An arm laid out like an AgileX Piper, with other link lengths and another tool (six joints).
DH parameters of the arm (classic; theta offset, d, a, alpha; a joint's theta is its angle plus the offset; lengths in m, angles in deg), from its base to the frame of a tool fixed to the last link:
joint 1: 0 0.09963 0 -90
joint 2: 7.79 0 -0.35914 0
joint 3: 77.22 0 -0.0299 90
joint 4: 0 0.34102 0 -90
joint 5: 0 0 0 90
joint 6: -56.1 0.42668 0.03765 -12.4
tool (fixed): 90 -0.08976 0 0
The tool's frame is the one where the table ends.
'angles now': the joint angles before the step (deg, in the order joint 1, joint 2, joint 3, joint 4, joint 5, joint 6). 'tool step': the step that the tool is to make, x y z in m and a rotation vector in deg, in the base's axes. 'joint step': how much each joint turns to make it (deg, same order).
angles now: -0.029 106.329 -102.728 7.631 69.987 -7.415
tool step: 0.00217 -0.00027 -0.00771 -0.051 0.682 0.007
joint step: 0.000 0.978 -0.355 -0.051 0.059 0.000
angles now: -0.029 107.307 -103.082 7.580 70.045 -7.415
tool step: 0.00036 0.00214 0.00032 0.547 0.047 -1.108
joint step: 0.164 0.122 -0.246 0.060 0.000 1.374
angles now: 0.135 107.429 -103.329 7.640 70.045 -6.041
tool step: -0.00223 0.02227 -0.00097 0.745 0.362 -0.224
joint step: 2.156 0.028 0.002 -0.160 -0.001 2.566
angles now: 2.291 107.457 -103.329 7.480 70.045 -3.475
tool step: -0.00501 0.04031 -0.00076 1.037 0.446 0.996
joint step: 3.779 0.001 -0.001 0.000 0.002 3.003
